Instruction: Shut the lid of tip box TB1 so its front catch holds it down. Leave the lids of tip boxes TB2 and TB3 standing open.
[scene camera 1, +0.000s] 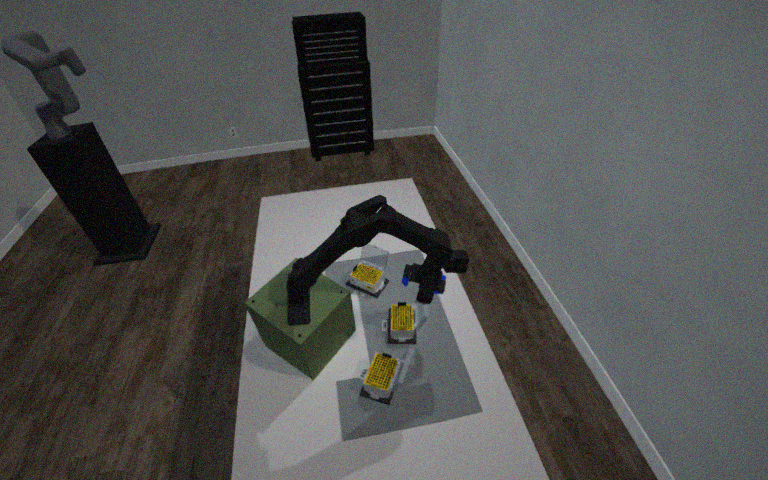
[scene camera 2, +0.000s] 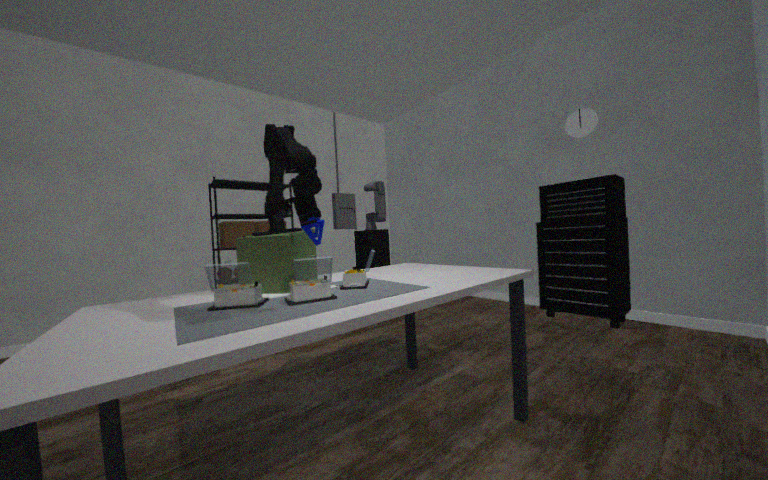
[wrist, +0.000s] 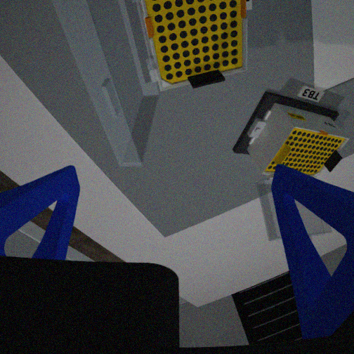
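Pixels of known places: gripper, fingertip midpoint: (scene camera 1: 418, 288) (scene camera 2: 316, 241); arm's base, origin of the base link: (scene camera 1: 299, 298) (scene camera 2: 277, 233).
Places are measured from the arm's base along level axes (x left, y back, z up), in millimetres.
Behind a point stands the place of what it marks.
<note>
Tip box TB1 (scene camera 1: 402, 318) (scene camera 2: 310, 290) @[z -204, x -22, y -385 mm] (wrist: 200, 40), a white box with a yellow rack and a dark front catch, is the middle box. Its clear lid (scene camera 2: 312, 268) @[z -129, x -25, y -421 mm] (wrist: 95, 70) stands open. Tip box TB3 (scene camera 1: 367, 277) (scene camera 2: 354, 278) @[z -203, x 201, y -295 mm] (wrist: 307, 150), with its label readable in the wrist view, stands nearest the cabinet; its clear lid (scene camera 1: 374, 257) @[z -149, x 290, y -287 mm] (scene camera 2: 370, 259) @[z -130, x 255, y -337 mm] is open. Tip box TB2 (scene camera 1: 381, 373) (scene camera 2: 237, 295) @[z -202, x -219, y -276 mm] stands at the other end, with its clear lid (scene camera 2: 227, 275) @[z -133, x -246, y -301 mm] open. My gripper (scene camera 1: 423, 283) @[z -44, x 2, y -404 mm] (scene camera 2: 313, 230) @[z -44, x 2, y -404 mm] (wrist: 175, 175) is open and empty, above the boxes, on TB1's catch side.
The boxes stand on a grey mat (scene camera 1: 453, 390) @[z -242, x -291, y -460 mm] (scene camera 2: 198, 328) @[z -242, x -335, y -434 mm] on the white table (scene camera 1: 481, 435) @[z -245, x -448, y -502 mm] (scene camera 2: 464, 274) @[z -245, x 735, y -428 mm]. The green block (scene camera 1: 334, 345) @[z -190, x -77, y -87 mm] (scene camera 2: 271, 254) @[z -88, x -61, y -104 mm] bears the arm's base beside the boxes. A black cabinet (scene camera 1: 334, 84) (scene camera 2: 583, 249) stands beyond the table.
</note>
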